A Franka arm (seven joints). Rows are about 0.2 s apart.
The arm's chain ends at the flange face. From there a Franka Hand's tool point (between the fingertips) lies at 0.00 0.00 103.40 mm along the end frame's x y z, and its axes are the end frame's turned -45 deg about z.
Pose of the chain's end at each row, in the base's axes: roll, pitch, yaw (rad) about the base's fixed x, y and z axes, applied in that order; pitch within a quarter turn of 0, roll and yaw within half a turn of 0; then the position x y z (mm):
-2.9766 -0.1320 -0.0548 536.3 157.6 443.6
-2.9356 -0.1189 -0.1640 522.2 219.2 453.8
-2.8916 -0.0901 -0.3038 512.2 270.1 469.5
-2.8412 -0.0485 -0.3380 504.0 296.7 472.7
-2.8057 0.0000 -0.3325 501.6 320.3 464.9
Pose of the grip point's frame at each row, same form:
-3.1190 -0.2097 0.7392 550.6 173.8 342.5
-3.0802 -0.2295 0.6266 537.5 238.1 353.3
-3.0275 -0.2402 0.4791 528.5 291.8 369.7
-2.9605 -0.2457 0.4323 518.7 324.0 374.0
-2.8996 -0.2352 0.4242 512.7 352.5 367.3

